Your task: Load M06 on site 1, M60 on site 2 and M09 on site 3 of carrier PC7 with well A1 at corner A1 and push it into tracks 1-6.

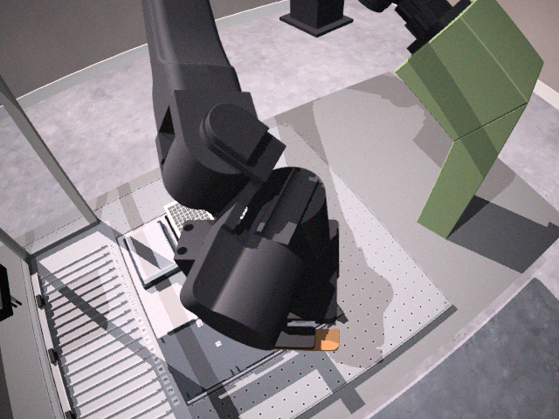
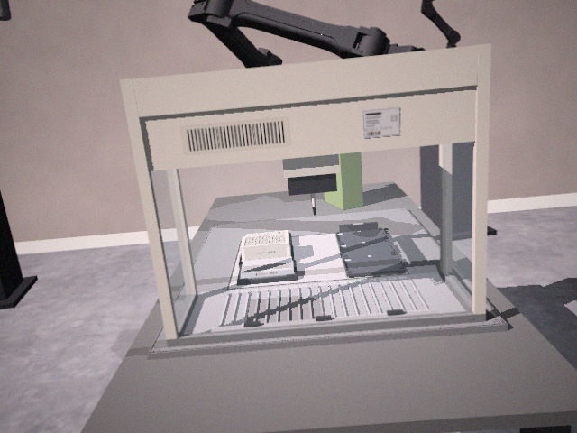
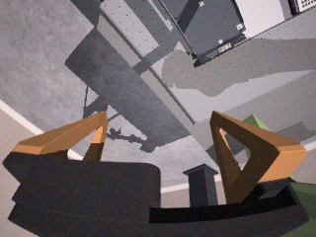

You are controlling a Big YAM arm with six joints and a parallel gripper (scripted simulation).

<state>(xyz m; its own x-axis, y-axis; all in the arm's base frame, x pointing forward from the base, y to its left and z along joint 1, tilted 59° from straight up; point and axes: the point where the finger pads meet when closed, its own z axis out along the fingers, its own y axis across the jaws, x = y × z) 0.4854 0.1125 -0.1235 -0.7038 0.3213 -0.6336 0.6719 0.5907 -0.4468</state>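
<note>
Now: hand 10 mm past the nest S2, 370 mm to the left of it and 290 mm above it. Also, from my hand: dark nest S1: 120 mm behind, 360 mm to the right, 290 mm below; dark carrier PC7: 50 mm ahead, 120 mm to the right, 280 mm below; dark nest S3: 100 mm ahead, 380 mm to the right, 290 mm below.
</note>
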